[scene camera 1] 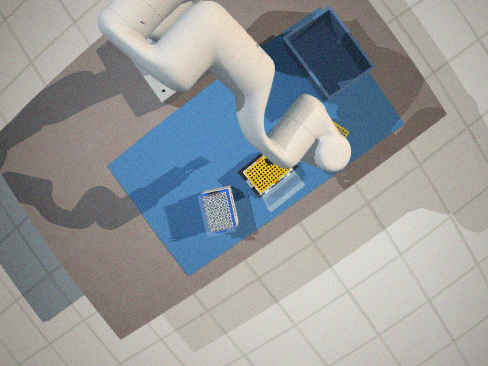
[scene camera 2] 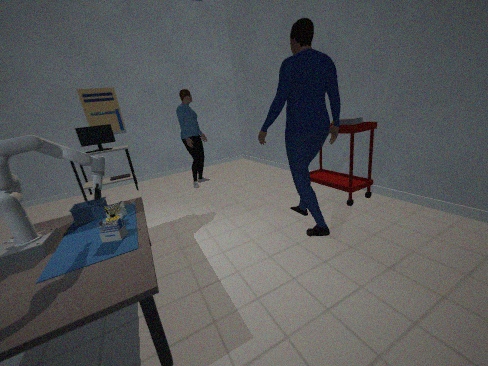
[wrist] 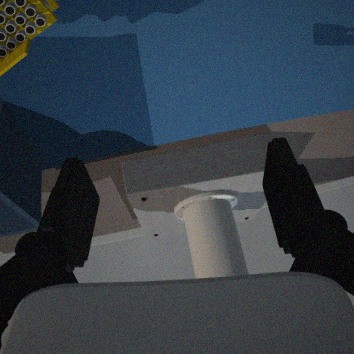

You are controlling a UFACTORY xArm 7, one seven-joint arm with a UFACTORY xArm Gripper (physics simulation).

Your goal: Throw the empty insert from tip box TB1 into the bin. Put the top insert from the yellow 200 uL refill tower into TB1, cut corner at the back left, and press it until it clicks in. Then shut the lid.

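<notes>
TB1 (scene camera 1: 250, 185) stands on the blue mat with its clear lid (scene camera 1: 286, 192) swung open toward the table's long edge. A yellow insert (scene camera 1: 266, 175) with dark holes sits in it; the arm covers one corner. The yellow refill tower (scene camera 1: 342, 129) (wrist: 19, 31) is mostly hidden under the arm in scene camera 1. One corner, with round tip tops, shows in the wrist view. My gripper (scene camera 2: 98, 197) (wrist: 175, 169) is open and empty, above the table, with the tower off to the left of its fingers in the wrist view. The blue bin (scene camera 1: 327, 54) (scene camera 2: 86, 213) stands at the mat's far corner.
Another tip box (scene camera 1: 218, 212) (scene camera 2: 113, 233), blue-edged with pale tips under a clear cover, stands beside TB1. The arm's base plate (scene camera 1: 163, 92) is at the opposite table side. Two people (scene camera 2: 307, 100) (scene camera 2: 190, 122) and a red cart (scene camera 2: 351, 165) are away from the table.
</notes>
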